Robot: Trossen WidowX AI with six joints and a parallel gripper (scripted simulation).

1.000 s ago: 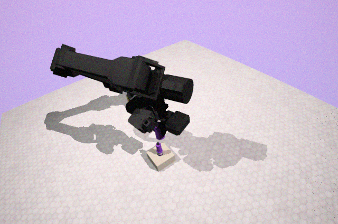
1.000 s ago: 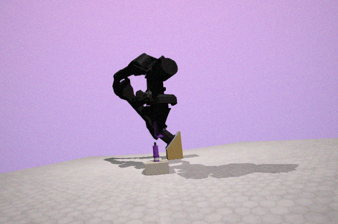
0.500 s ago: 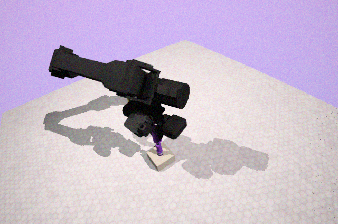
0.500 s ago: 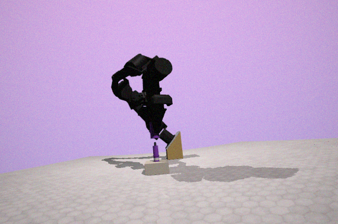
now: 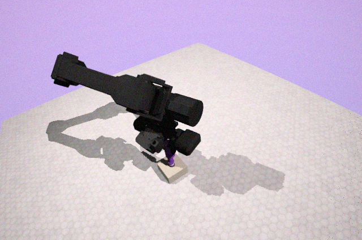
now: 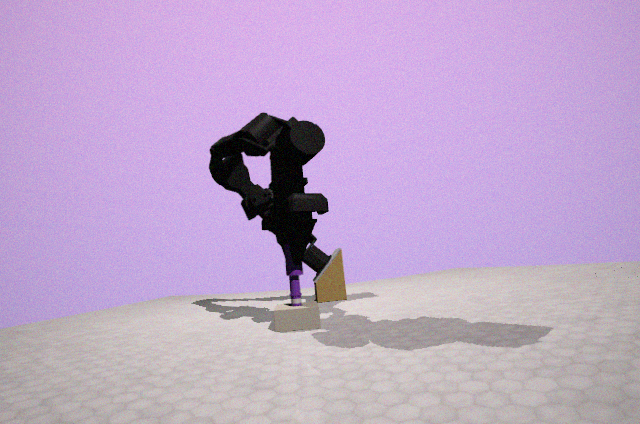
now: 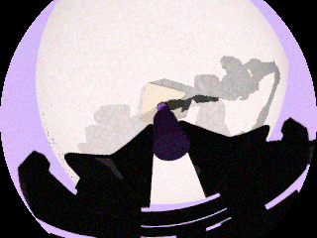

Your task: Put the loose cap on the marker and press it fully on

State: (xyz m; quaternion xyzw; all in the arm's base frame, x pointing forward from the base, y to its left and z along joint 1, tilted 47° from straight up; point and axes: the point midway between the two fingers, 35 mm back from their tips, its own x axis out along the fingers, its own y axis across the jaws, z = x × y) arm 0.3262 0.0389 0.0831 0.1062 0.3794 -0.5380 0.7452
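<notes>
My gripper tip is now 8 cm above the holder block. Also, from my gripper tip: marker cap (1 cm above).
</notes>
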